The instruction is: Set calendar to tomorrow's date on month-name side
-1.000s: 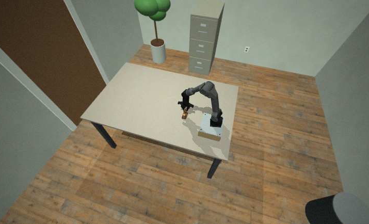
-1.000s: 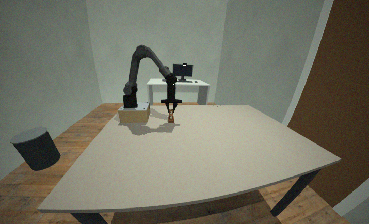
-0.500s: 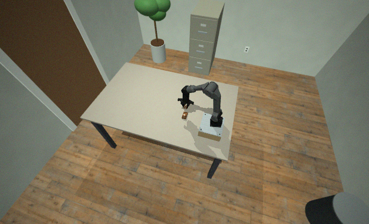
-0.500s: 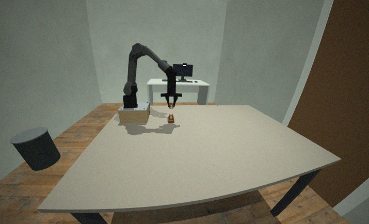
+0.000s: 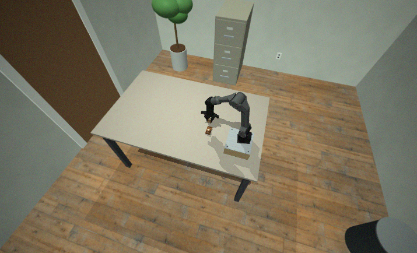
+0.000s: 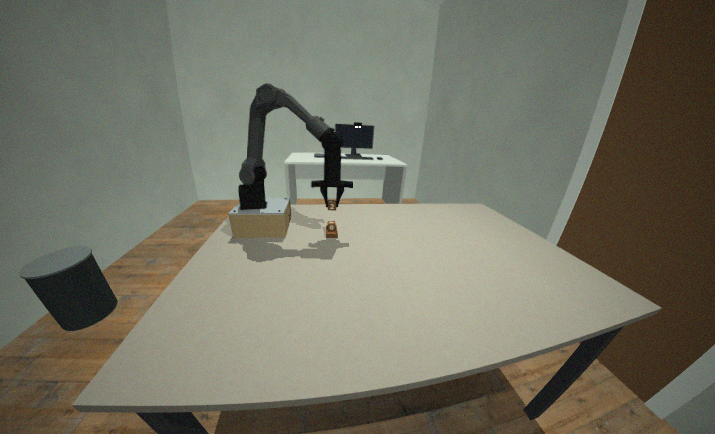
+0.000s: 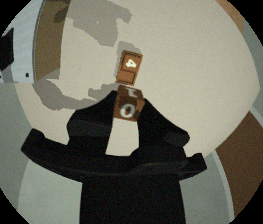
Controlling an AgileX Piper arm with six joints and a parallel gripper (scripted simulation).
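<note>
Now: the wooden digit cube right at my hand. Also, from my hand: brown tray (2 cm to the left, 12 cm below).
</note>
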